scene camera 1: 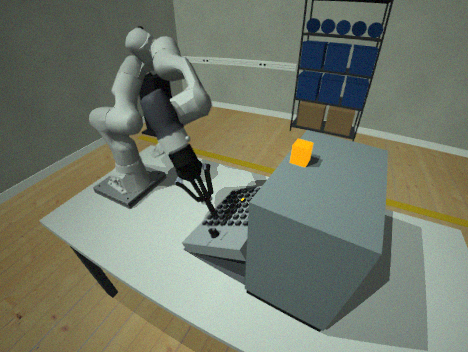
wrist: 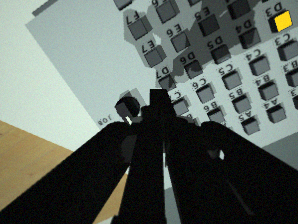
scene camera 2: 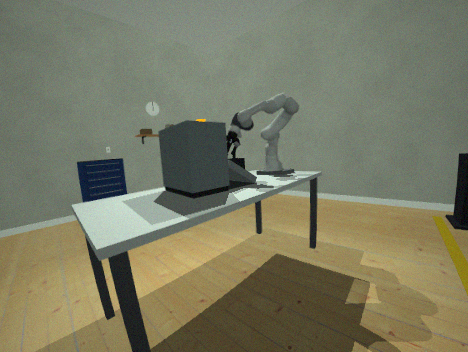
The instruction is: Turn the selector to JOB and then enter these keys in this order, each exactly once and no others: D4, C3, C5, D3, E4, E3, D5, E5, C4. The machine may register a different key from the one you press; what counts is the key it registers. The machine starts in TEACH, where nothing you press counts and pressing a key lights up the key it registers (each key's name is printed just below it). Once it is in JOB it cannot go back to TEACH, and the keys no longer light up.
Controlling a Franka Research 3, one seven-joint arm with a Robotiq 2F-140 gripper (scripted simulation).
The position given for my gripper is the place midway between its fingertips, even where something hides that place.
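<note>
My gripper is visible at [scene camera 1: 214,214] and, in the wrist view, at [wrist: 157,102].
</note>
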